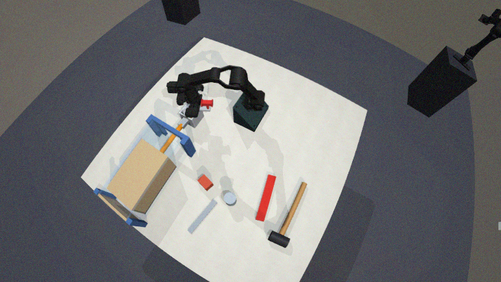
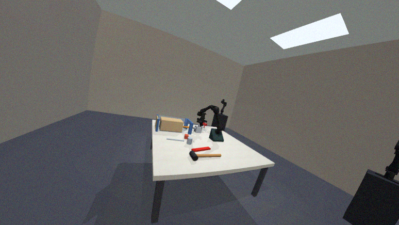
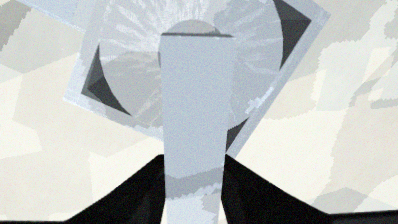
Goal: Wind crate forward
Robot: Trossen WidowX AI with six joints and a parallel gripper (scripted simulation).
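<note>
My gripper tip is now 2 cm past the red knob, 5 cm to the right of it and 5 cm below it. The rest, counted from my gripper tip: grey winch (1 cm ahead, 5 cm to the right, 7 cm below); blue frame post (18 cm ahead, 5 cm to the right, 1 cm above); winch handle (1 cm behind, 1 cm to the left, 2 cm above).
</note>
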